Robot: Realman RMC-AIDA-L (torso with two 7-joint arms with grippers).
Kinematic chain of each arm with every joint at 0, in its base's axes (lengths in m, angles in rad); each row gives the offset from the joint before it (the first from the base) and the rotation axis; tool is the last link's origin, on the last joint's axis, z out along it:
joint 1: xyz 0 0 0.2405 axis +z
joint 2: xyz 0 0 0 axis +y
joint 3: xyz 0 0 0.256 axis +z
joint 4: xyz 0 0 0 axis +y
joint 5: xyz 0 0 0.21 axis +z
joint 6: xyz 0 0 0 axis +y
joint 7: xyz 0 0 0.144 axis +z
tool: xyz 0 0 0
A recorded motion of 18 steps. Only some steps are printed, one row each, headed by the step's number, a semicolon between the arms.
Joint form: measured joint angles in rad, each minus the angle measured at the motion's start. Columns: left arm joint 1, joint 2, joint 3, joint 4, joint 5, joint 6, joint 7; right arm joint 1, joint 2, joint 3, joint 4, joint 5, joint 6, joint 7.
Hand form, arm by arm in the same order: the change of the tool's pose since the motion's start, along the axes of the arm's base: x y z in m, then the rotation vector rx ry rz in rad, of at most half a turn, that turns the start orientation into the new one. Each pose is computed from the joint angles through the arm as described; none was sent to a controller.
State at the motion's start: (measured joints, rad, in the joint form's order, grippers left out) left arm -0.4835 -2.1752 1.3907 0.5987 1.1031 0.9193 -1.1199; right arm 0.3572 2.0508 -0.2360 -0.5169 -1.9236 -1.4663 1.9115
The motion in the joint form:
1: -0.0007 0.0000 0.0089 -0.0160 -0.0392 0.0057 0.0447; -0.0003 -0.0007 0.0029 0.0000 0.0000 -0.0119 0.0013
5: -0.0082 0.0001 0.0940 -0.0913 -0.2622 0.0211 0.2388; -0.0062 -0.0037 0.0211 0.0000 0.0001 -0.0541 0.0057
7: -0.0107 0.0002 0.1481 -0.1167 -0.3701 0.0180 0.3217; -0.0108 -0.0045 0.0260 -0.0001 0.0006 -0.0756 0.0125
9: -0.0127 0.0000 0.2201 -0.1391 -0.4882 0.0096 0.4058; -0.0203 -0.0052 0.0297 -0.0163 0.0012 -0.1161 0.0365
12: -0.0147 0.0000 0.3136 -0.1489 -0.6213 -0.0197 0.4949; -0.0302 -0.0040 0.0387 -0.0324 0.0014 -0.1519 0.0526
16: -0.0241 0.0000 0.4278 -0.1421 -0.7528 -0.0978 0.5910; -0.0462 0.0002 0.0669 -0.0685 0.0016 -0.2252 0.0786
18: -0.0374 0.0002 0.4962 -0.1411 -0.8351 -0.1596 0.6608; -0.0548 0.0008 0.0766 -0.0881 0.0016 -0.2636 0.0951
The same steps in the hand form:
1: -0.0004 -0.0008 -0.0006 0.0171 -0.0022 -0.0106; -0.0012 -0.0007 0.0006 -0.0008 0.0068 0.0078
5: -0.0004 -0.0048 -0.0063 0.0895 -0.0190 -0.0399; -0.0031 -0.0052 0.0038 0.0034 0.0324 0.0272
7: -0.0004 -0.0062 -0.0093 0.1221 -0.0172 -0.0462; -0.0042 -0.0080 0.0047 0.0007 0.0485 0.0352
9: -0.0002 -0.0085 -0.0141 0.1491 -0.0081 -0.0515; -0.0061 -0.0130 0.0087 -0.0070 0.0719 0.0493
12: 0.0008 -0.0102 -0.0205 0.1741 0.0161 -0.0535; -0.0072 -0.0181 0.0125 -0.0082 0.0895 0.0609
16: 0.0028 -0.0102 -0.0317 0.1846 0.0827 -0.0546; -0.0102 -0.0278 0.0211 -0.0014 0.1194 0.0889
18: 0.0030 -0.0090 -0.0394 0.1888 0.1428 -0.0550; -0.0118 -0.0331 0.0256 -0.0039 0.1328 0.1041

